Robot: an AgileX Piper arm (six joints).
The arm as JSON. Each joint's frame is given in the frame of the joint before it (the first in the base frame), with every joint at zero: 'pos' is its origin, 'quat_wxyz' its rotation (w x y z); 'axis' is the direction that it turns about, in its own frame. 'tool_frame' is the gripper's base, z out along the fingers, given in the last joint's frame.
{
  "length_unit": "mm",
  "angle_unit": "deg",
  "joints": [
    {
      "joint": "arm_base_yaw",
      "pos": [
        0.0,
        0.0,
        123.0
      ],
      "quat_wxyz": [
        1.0,
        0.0,
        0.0,
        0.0
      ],
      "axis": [
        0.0,
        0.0,
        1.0
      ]
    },
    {
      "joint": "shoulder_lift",
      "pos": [
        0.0,
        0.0,
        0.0
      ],
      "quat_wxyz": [
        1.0,
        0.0,
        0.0,
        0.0
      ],
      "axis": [
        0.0,
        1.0,
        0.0
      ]
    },
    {
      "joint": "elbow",
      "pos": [
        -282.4,
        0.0,
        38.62
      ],
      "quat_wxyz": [
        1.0,
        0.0,
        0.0,
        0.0
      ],
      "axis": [
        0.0,
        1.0,
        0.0
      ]
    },
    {
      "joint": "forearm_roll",
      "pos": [
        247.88,
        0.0,
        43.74
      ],
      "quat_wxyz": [
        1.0,
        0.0,
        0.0,
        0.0
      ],
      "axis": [
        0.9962,
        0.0,
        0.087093
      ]
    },
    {
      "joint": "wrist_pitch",
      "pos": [
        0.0,
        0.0,
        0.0
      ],
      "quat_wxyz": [
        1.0,
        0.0,
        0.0,
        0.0
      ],
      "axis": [
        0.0,
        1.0,
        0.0
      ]
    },
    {
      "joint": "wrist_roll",
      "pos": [
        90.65,
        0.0,
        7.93
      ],
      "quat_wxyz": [
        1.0,
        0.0,
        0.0,
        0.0
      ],
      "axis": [
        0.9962,
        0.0,
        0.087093
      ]
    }
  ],
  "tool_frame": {
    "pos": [
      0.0,
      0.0,
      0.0
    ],
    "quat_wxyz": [
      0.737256,
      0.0,
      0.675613,
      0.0
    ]
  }
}
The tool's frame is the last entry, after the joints.
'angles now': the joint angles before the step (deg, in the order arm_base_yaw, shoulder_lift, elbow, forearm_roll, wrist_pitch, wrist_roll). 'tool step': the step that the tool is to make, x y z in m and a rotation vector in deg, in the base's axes. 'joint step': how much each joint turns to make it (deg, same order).
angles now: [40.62, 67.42, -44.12, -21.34, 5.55, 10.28]
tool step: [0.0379, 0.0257, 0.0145, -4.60, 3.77, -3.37]
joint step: [0.09, 9.61, -12.96, -0.05, 9.89, 0.05]
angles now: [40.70, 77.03, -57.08, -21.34, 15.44, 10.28]
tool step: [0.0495, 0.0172, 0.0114, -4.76, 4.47, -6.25]
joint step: [-2.14, 10.71, -15.30, 0.33, 11.83, -0.24]
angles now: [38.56, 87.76, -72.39, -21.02, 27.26, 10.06]
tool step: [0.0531, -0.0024, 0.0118, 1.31, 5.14, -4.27]
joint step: [-5.99, 9.19, -14.87, 11.31, 8.20, -8.76]
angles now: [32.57, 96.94, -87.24, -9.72, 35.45, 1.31]
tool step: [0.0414, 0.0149, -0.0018, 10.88, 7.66, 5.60]
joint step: [-4.68, 9.69, -13.06, 26.42, 5.18, -17.28]
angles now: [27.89, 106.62, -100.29, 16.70, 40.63, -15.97]
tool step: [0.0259, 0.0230, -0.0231, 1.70, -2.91, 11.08]
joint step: [-0.70, 7.90, -5.96, 14.85, -0.01, -19.89]
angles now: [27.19, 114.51, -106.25, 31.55, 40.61, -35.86]
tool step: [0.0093, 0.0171, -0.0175, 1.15, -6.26, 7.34]
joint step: [0.55, 3.64, -0.61, 10.96, -3.33, -17.16]
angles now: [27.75, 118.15, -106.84, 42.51, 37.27, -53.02]
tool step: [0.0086, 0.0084, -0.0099, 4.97, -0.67, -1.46]
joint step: [0.26, 2.18, 0.00, 8.40, -4.36, -5.04]
